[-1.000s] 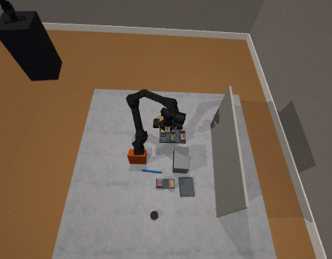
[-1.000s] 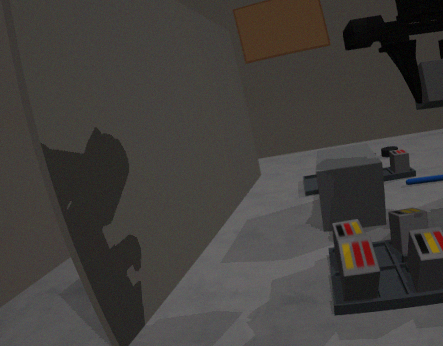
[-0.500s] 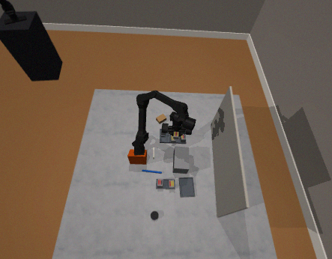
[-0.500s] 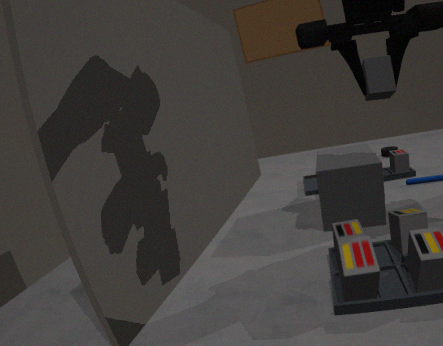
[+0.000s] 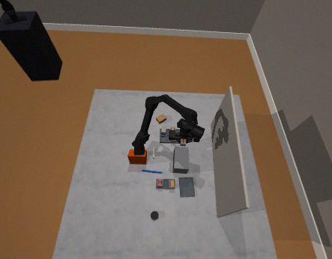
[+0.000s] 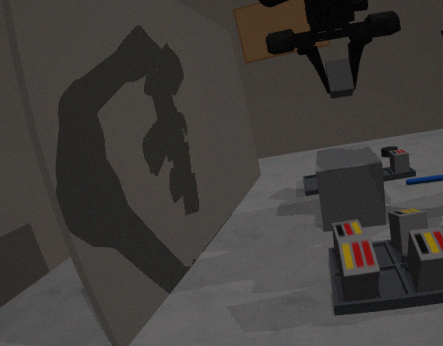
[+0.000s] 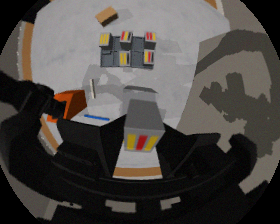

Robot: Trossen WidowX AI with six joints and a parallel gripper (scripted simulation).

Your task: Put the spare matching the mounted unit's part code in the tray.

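My gripper tip is now 240 mm to the left of the flat grey tray, 200 mm above it and 20 mm short of it. Also, from my gripper tip: grey spare: 30 mm above; then tall beige panel: 240 mm ahead, 100 mm to the right, 20 mm above; then grey box: 160 mm below, 50 mm to the right.
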